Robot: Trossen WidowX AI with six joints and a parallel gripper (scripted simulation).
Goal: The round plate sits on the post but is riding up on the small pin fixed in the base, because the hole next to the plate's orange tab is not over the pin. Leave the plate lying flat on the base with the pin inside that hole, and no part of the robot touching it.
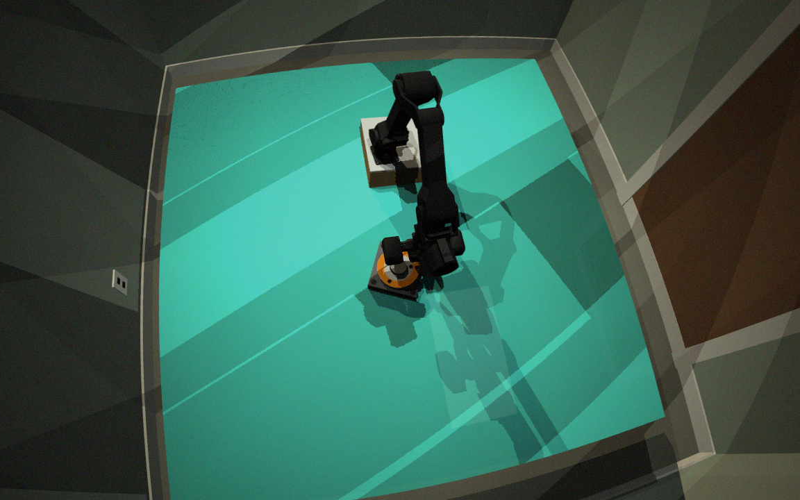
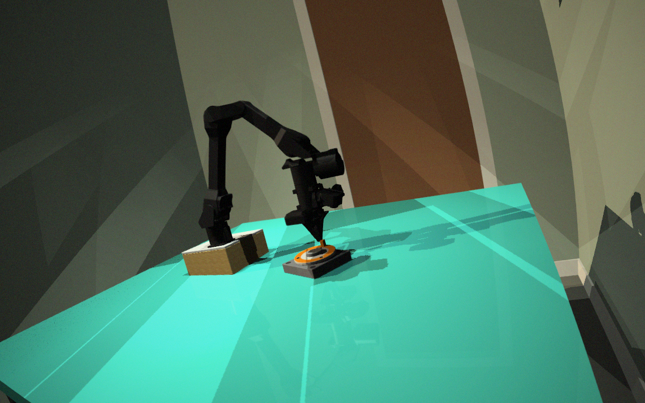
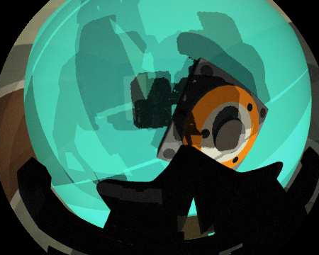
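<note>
The square base lies 5 cm to the right of my gripper tip and 3 cm below it.
</note>
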